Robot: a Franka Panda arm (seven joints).
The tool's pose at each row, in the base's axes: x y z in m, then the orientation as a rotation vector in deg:
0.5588, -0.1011, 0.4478, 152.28, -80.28, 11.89
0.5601, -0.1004, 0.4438, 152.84, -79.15, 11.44
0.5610, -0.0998, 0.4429, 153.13, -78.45, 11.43
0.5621, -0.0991, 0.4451, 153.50, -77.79, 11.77
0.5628, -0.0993, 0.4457, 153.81, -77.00, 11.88
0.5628, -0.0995, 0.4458, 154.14, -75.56, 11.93
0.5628, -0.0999, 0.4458, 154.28, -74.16, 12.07
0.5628, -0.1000, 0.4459, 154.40, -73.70, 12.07
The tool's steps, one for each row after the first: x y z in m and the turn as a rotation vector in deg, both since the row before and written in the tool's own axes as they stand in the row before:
-0.0006, -0.0017, 0.0039, -0.11, -0.21, -0.86
-0.0001, -0.0011, 0.0008, -0.01, 0.04, -0.50
0.0005, -0.0012, -0.0022, 0.19, 0.19, -0.48
0.0007, -0.0004, -0.0005, 0.02, 0.12, -0.56
0.0002, 0.0001, -0.0001, -0.19, 0.22, -0.97
0.0003, 0.0002, 0.0001, -0.29, 0.34, -0.90
0.0001, 0.0001, -0.0001, -0.05, 0.05, -0.32

